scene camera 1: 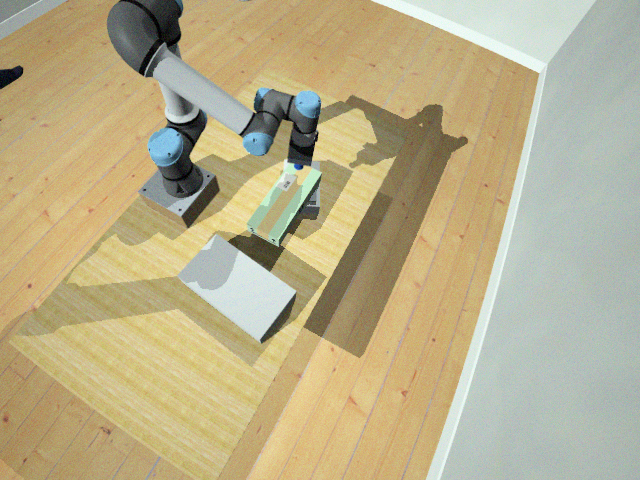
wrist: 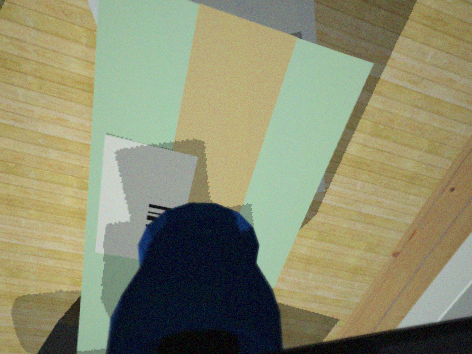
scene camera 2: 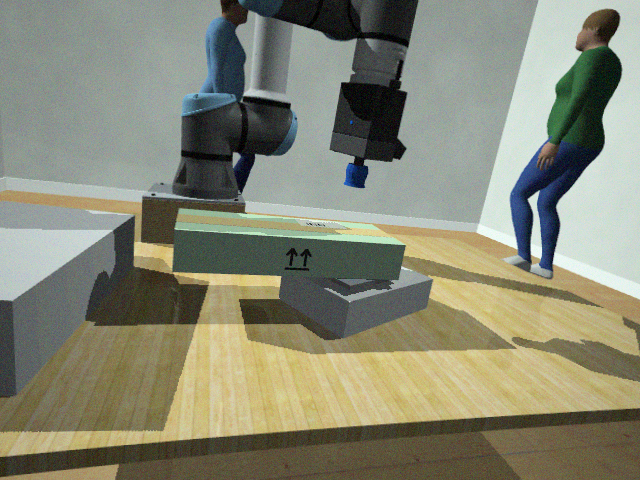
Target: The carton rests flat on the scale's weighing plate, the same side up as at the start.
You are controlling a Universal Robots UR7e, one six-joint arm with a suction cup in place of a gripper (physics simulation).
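Places are measured from the arm's base along level axes (x ahead, y left, z up), in centimetres.
Pixels of known places: hand, its tool point: [scene camera 1: 298,166] [wrist: 200,255] [scene camera 2: 354,185]; arm's base, origin of its link: [scene camera 1: 183,181] [scene camera 2: 205,193].
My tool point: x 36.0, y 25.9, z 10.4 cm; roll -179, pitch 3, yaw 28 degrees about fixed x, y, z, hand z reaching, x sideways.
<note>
Ahead of a thing's pixels: the offset from my tool point to its top centre. Level surfaces: height alone.
A pale green carton @(dy -9.5, dx +1.3, dz -7.5 cm) [scene camera 1: 310,180] [scene camera 2: 232,253] [wrist: 310,150] with tan tape and a white label lies label side up across the grey scale @(dy +4.1, dx -0.6, dz -13.5 cm) [scene camera 1: 311,210] [scene camera 2: 387,304] [wrist: 265,15]. Two arrows on its side point up. It looks level, and a long part overhangs the scale towards the grey block. It covers most of the weighing plate @(dy +0.8, dx +1.5, dz -13.5 cm) [scene camera 2: 361,283]; the contact beneath is hard to see. My gripper [scene camera 1: 298,166] [scene camera 2: 355,186], a blue suction cup, is open, a clear gap above the carton's label end. The cup also shows in the wrist view [wrist: 200,215].
A large pale grey block @(dy -45.9, dx +6.7, dz -11.3 cm) [scene camera 1: 242,294] [scene camera 2: 62,253] stands near the carton's overhanging end. The arm's base [scene camera 1: 180,201] [scene camera 2: 191,217] is on the other side. A person in green [scene camera 2: 584,103] and one in light blue [scene camera 2: 224,56] stand beyond the wooden table top @(dz -20.9 cm) [scene camera 1: 155,372] [scene camera 2: 310,387].
</note>
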